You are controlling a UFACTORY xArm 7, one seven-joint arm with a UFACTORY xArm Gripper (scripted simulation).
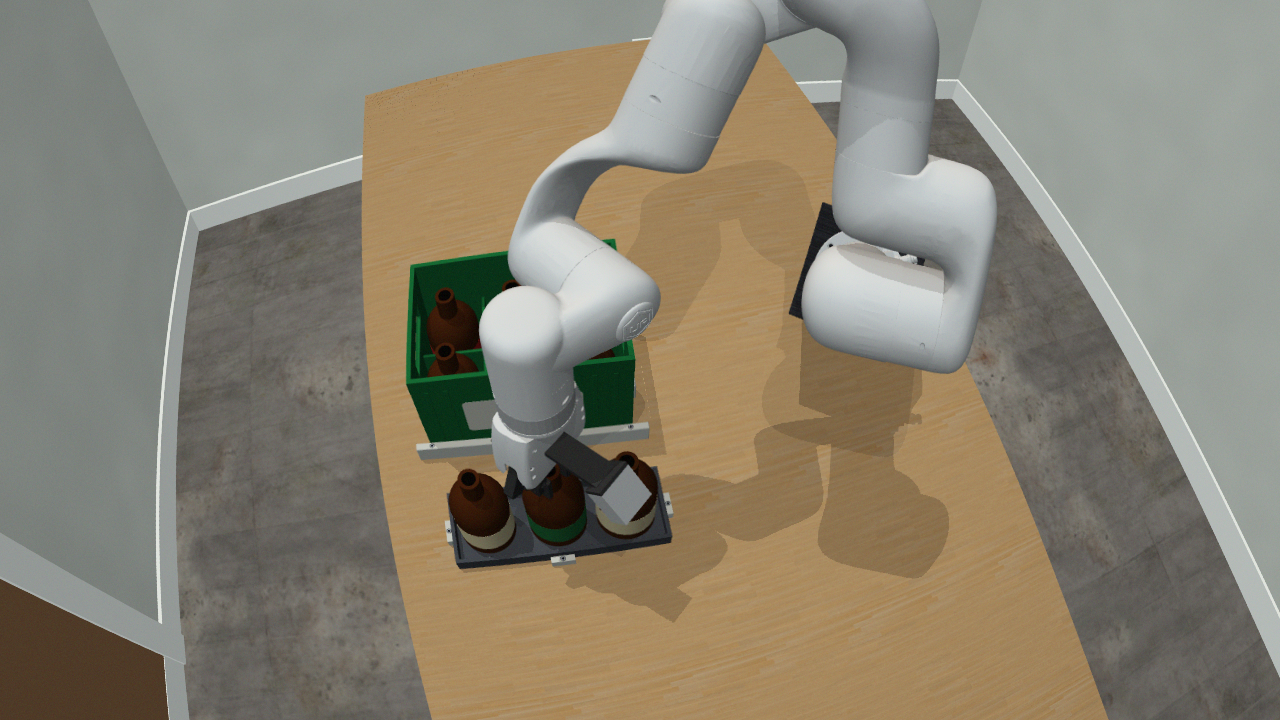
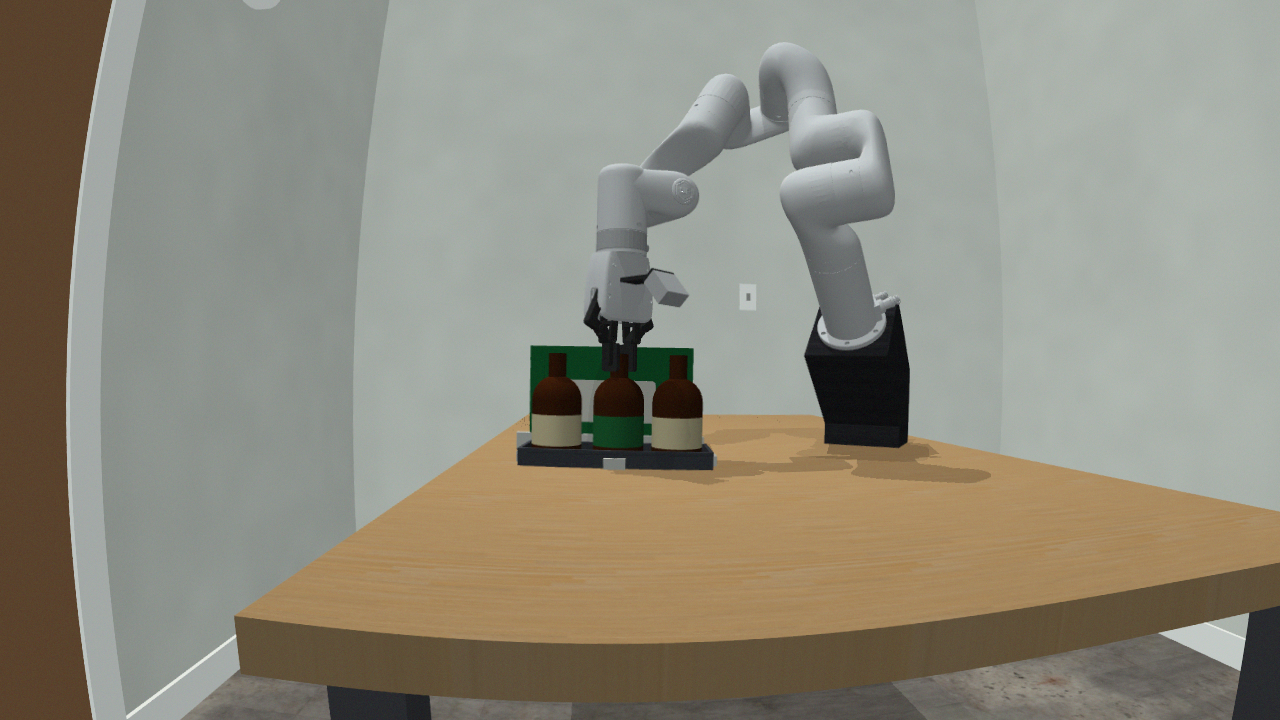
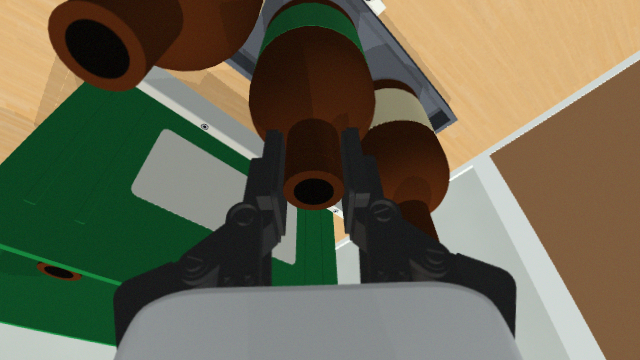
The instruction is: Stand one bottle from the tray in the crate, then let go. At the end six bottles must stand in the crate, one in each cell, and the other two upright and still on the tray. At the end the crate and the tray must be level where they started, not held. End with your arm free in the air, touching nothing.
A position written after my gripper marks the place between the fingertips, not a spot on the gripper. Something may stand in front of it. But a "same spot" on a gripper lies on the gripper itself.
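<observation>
My gripper shows in image 1 (549, 479). Green-label bottle shows in image 1 too. Image 2 shows my gripper and the green-label bottle. My gripper shows in image 3. Green-label bottle shows in image 3 (311, 80). Green-label bottle (image 1: 561, 521), same spot as (image 2: 620, 400). My gripper (image 2: 611, 351), same spot as (image 3: 371, 183).
</observation>
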